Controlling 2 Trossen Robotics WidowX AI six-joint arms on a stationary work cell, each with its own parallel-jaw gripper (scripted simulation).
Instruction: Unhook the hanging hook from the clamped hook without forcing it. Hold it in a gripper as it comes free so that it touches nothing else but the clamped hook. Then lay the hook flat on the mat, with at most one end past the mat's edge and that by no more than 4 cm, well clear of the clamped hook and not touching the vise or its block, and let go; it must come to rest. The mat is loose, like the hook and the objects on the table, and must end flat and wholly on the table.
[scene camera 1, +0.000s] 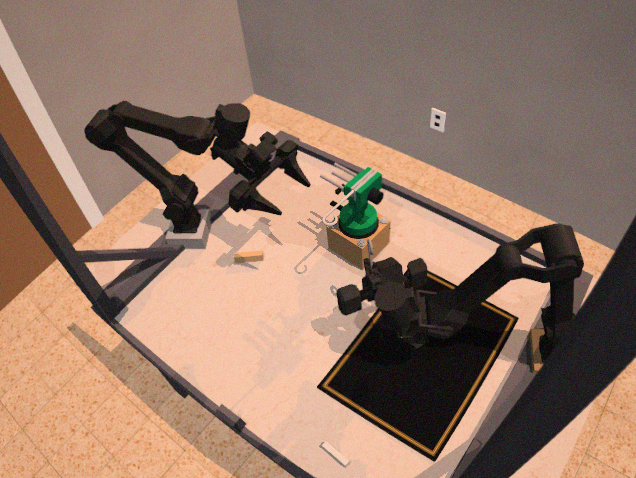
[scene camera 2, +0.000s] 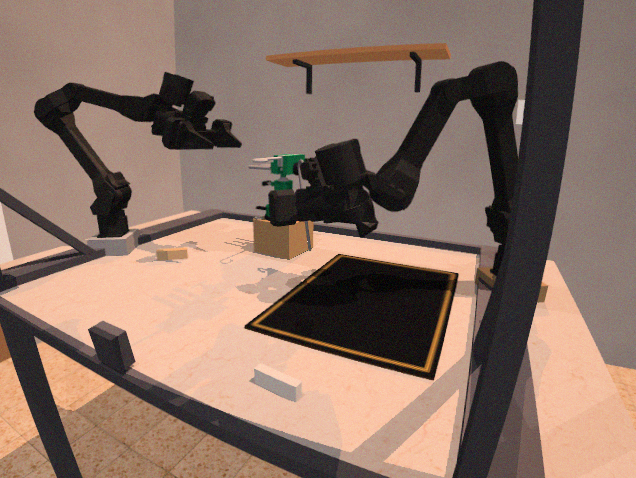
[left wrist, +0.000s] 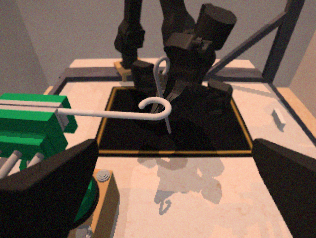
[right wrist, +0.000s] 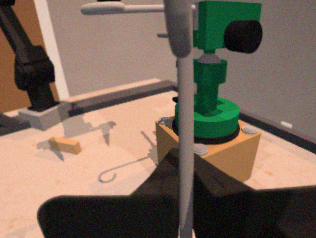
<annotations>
The right gripper shows in scene camera 1, in scene camera 2, in the left wrist view (151, 118) and in the right wrist view (178, 154). A mat shows in scene camera 1, in scene camera 2 (394, 316) and in the left wrist view; in the right wrist view it is out of frame. One and the same spot on the right gripper: (scene camera 2: 301, 197) is (scene camera 1: 366, 289). One and the same spot on the mat: (left wrist: 194, 134) is (scene camera 1: 381, 352).
</annotations>
